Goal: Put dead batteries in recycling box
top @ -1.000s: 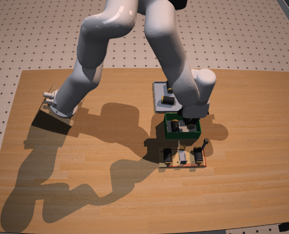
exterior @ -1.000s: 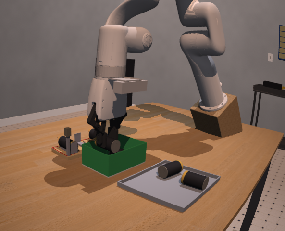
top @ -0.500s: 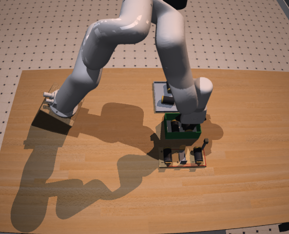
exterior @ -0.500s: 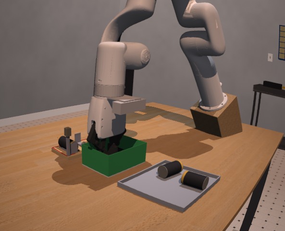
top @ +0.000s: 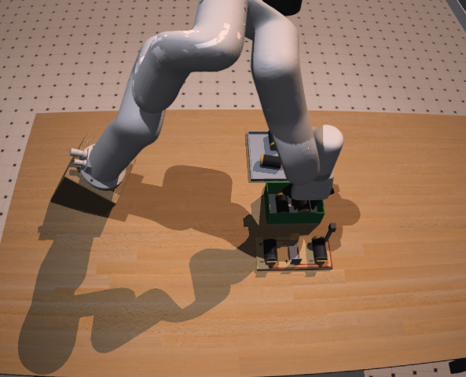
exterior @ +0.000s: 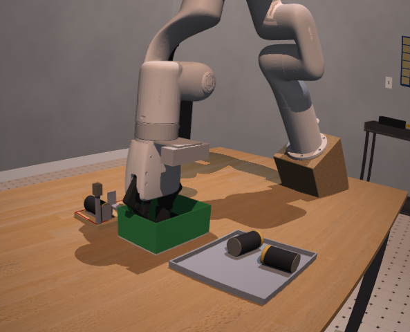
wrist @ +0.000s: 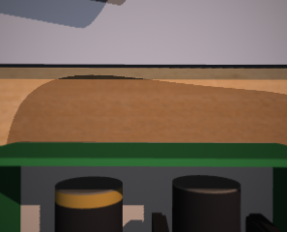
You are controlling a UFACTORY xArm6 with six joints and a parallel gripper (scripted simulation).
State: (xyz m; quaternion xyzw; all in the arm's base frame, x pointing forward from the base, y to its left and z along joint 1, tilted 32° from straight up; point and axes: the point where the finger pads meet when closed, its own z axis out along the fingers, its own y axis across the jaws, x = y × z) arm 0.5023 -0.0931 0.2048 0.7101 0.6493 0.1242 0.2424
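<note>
Now: hand 3 cm past the green recycling box and 2 cm above it. From my hand the other things lie so: grey tray 1 cm behind, 19 cm to the left, 3 cm below.
</note>
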